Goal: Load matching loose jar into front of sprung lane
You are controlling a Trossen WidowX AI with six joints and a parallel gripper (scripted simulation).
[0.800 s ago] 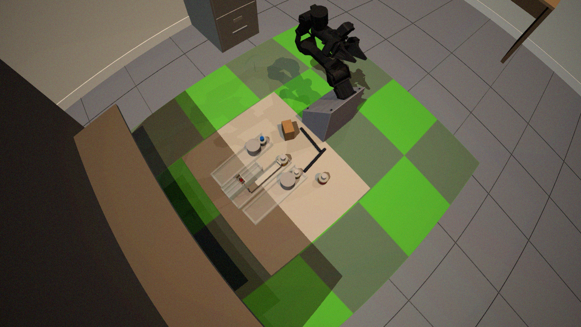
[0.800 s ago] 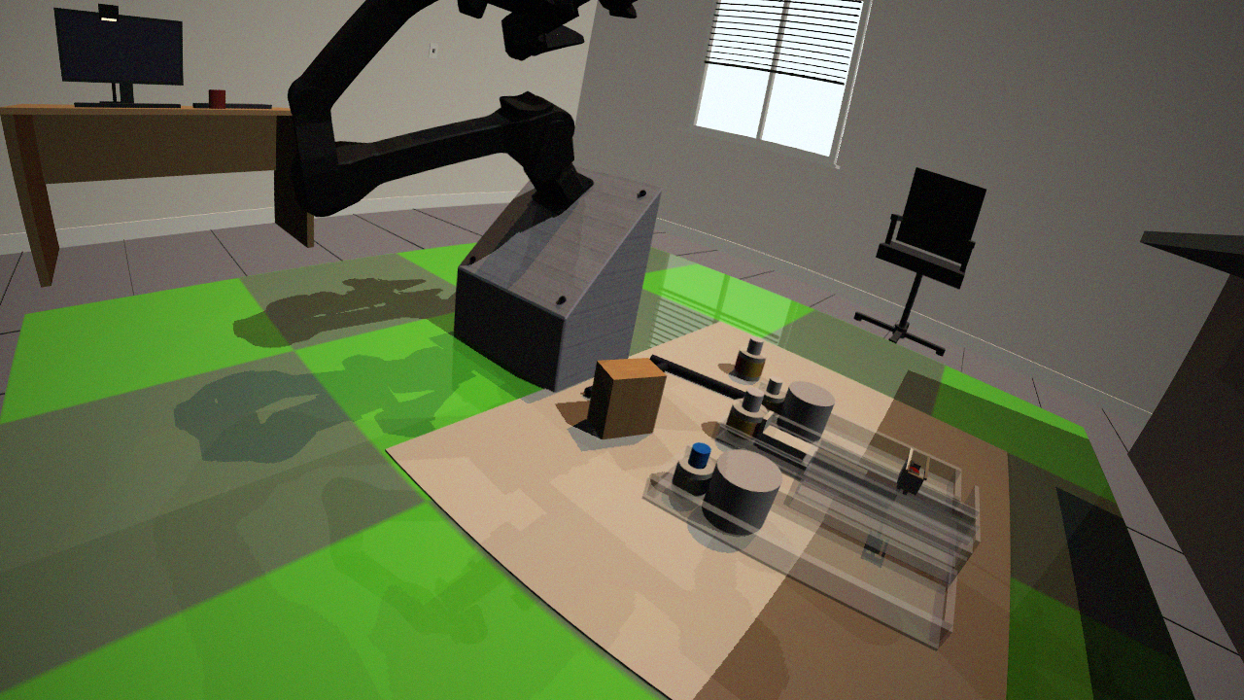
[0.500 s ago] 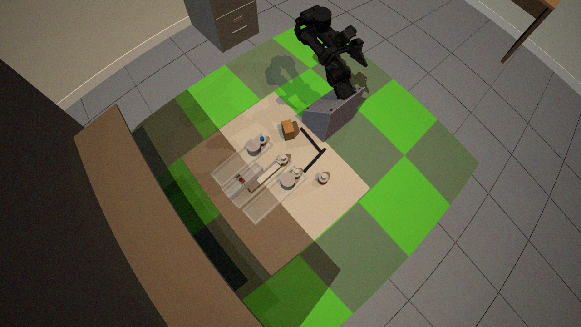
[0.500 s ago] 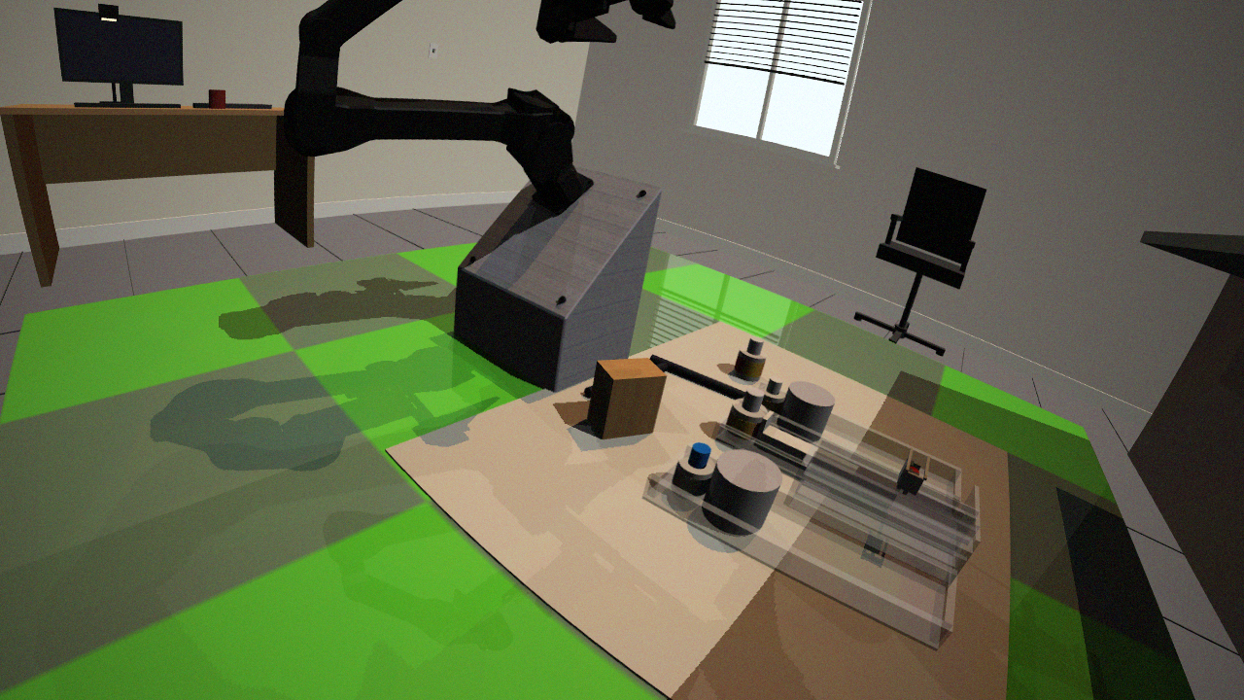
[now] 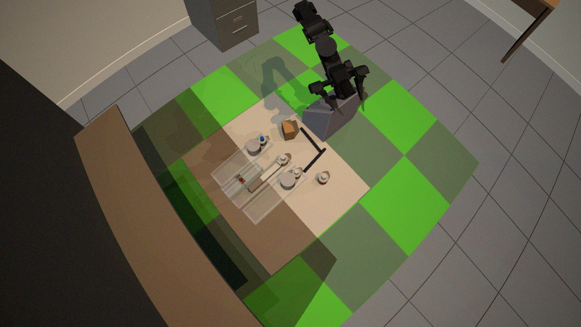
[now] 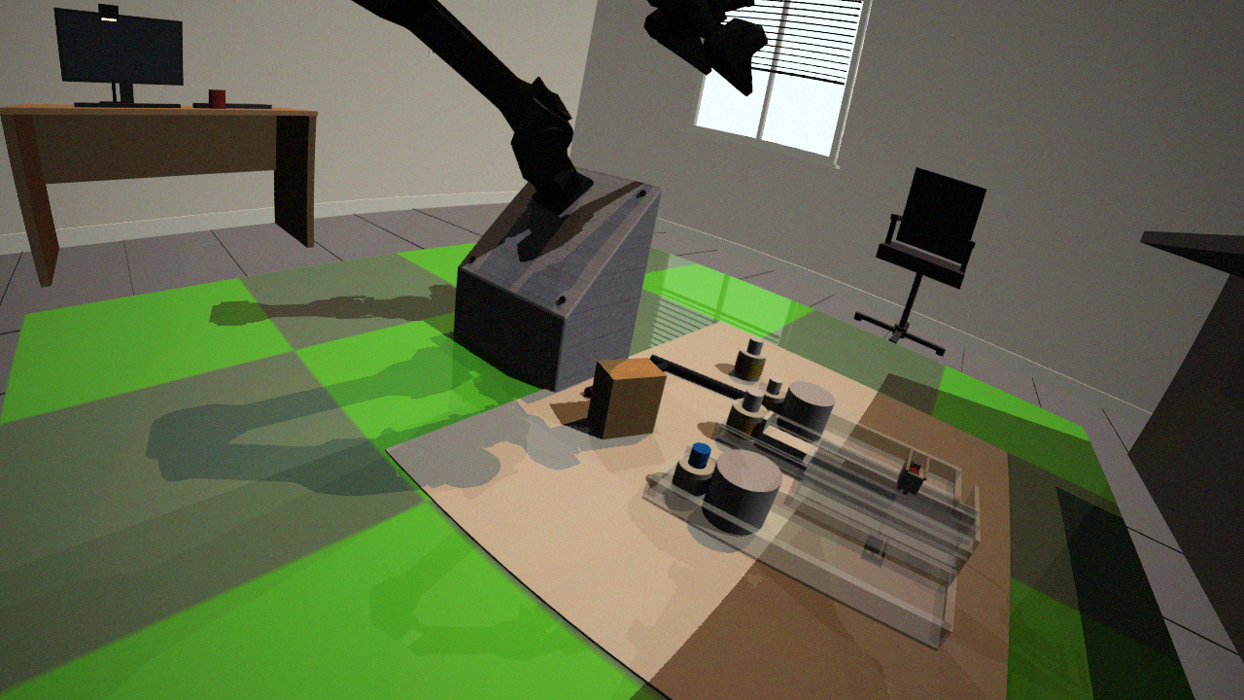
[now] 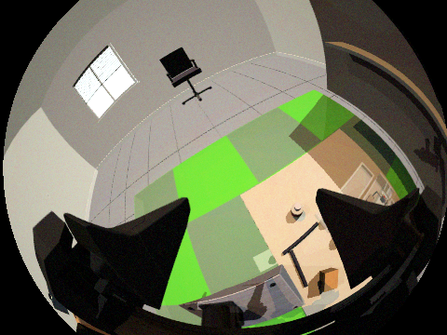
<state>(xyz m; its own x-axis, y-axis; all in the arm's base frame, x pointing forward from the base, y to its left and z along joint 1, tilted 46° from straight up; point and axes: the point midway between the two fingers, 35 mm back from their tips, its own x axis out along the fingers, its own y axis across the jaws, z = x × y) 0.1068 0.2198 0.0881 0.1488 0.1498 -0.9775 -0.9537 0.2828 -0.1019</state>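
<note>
My gripper tip is 350 mm above the brown box, 190 mm to the left of it and 90 mm short of it. From my gripper tip the other things lie so: clear lane rack (370 mm below, 340 mm ahead, 80 mm to the right); red mark (370 mm ahead, 320 mm below, 90 mm to the right).
</note>
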